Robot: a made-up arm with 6 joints. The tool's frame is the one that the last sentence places.
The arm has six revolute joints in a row. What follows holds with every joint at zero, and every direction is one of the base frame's.
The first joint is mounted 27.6 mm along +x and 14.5 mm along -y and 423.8 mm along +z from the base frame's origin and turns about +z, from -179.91 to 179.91 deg.
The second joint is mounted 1.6 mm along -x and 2.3 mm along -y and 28.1 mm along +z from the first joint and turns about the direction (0, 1, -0.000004), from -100.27 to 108.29 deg.
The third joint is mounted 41.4 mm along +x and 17.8 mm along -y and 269.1 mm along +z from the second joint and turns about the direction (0, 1, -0.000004), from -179.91 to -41.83 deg.
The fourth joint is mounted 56.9 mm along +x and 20.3 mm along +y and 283.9 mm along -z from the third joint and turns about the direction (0, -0.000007, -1), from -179.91 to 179.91 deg.
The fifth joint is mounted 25.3 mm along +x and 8.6 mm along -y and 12.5 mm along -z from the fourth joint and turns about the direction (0, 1, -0.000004), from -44.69 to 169.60 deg.
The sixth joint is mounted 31.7 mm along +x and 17.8 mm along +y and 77.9 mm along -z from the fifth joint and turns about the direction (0, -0.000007, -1), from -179.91 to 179.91 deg.
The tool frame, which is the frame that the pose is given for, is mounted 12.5 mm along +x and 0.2 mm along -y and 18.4 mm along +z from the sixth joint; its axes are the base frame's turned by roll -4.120, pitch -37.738 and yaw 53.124 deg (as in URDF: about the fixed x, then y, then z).
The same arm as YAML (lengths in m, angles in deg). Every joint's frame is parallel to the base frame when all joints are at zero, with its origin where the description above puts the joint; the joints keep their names.
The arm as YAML. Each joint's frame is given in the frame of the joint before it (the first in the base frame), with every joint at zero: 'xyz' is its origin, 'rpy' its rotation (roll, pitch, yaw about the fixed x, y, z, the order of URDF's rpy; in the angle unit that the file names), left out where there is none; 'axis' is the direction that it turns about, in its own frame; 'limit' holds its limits. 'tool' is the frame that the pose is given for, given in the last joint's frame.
units:
  length: m
  angle: deg
joints:
  - name: joint 1
    type: revolute
    origin:
      xyz: [0.0276, -0.0145, 0.4238]
    axis: [0.0, 0.0, 1.0]
    limit:
      lower: -179.91
      upper: 179.91
  - name: joint 2
    type: revolute
    origin:
      xyz: [-0.0016, -0.0023, 0.0281]
    axis: [0.0, 1.0, 0.0]
    limit:
      lower: -100.27
      upper: 108.29
  - name: joint 3
    type: revolute
    origin:
      xyz: [0.0414, -0.0178, 0.2691]
    axis: [0.0, 1.0, 0.0]
    limit:
      lower: -179.91
      upper: -41.83
  - name: joint 4
    type: revolute
    origin:
      xyz: [0.0569, 0.0203, -0.2839]
    axis: [0.0, 0.0, -1.0]
    limit:
      lower: -179.91
      upper: 179.91
  - name: joint 5
    type: revolute
    origin:
      xyz: [0.0253, -0.0086, -0.0125]
    axis: [0.0, 1.0, 0.0]
    limit:
      lower: -44.69
      upper: 169.6
  - name: joint 6
    type: revolute
    origin:
      xyz: [0.0317, 0.0178, -0.0779]
    axis: [0.0, 0.0, -1.0]
    limit:
      lower: -179.91
      upper: 179.91
tool:
  origin:
    xyz: [0.0125, -0.0002, 0.0184]
    rpy: [-4.12, -37.74, 53.12]

